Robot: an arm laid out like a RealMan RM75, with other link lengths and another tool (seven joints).
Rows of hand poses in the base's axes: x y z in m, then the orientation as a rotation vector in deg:
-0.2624, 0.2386, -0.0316, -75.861, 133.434, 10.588
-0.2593, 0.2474, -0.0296, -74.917, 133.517, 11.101
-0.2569, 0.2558, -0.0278, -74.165, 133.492, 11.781
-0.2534, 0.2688, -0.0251, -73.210, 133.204, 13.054
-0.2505, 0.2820, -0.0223, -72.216, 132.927, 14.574
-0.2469, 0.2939, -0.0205, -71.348, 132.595, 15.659
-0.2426, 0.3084, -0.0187, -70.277, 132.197, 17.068
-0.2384, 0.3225, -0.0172, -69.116, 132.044, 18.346
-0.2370, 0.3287, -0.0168, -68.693, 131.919, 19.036
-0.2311, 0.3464, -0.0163, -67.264, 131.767, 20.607
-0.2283, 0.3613, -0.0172, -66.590, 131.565, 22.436
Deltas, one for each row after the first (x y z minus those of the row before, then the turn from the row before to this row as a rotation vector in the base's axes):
0.0031, 0.0088, 0.0020, 0.612, -0.018, -0.545
0.0024, 0.0084, 0.0018, 0.683, 0.025, -0.362
0.0035, 0.0130, 0.0027, 1.210, 0.001, -0.315
0.0029, 0.0132, 0.0028, 1.362, 0.113, -0.300
0.0036, 0.0119, 0.0018, 1.084, -0.060, -0.282
0.0043, 0.0145, 0.0018, 1.373, -0.020, -0.338
0.0042, 0.0141, 0.0015, 1.227, 0.118, -0.485
0.0014, 0.0062, 0.0004, 0.605, 0.084, -0.115
0.0059, 0.0177, 0.0005, 1.489, 0.206, -0.606
0.0028, 0.0149, -0.0009, 1.383, 0.461, -0.026

